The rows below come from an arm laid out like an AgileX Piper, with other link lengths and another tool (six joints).
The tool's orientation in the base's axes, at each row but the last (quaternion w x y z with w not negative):
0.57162, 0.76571, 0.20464, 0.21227
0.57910, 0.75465, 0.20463, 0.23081
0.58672, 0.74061, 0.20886, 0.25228
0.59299, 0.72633, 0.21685, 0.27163
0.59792, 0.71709, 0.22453, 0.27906
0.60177, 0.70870, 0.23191, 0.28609
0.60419, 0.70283, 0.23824, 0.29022
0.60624, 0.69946, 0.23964, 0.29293
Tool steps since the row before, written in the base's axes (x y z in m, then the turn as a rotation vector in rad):
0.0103, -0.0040, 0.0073, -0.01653, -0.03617, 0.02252
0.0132, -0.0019, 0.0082, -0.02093, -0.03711, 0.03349
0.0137, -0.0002, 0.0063, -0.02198, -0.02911, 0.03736
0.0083, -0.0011, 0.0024, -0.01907, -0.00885, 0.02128
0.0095, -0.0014, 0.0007, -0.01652, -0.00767, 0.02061
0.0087, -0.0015, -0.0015, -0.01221, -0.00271, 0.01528
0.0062, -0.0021, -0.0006, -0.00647, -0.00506, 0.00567
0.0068, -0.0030, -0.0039, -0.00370, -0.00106, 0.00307
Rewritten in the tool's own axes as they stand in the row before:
0.0070, 0.0088, 0.0070, -0.03172, 0.03000, 0.01351
0.0105, 0.0090, 0.0074, -0.03460, 0.04068, 0.00922
0.0114, 0.0064, 0.0075, -0.03008, 0.04264, 0.00175
0.0059, 0.0025, 0.0059, -0.01718, 0.02277, -0.00902
0.0062, 0.0008, 0.0073, -0.01460, 0.02186, -0.00809
0.0051, -0.0014, 0.0072, -0.00879, 0.01571, -0.00812
0.0029, -0.0004, 0.0059, -0.00743, 0.00649, -0.00148
0.0023, -0.0035, 0.0072, -0.00301, 0.00327, -0.00213

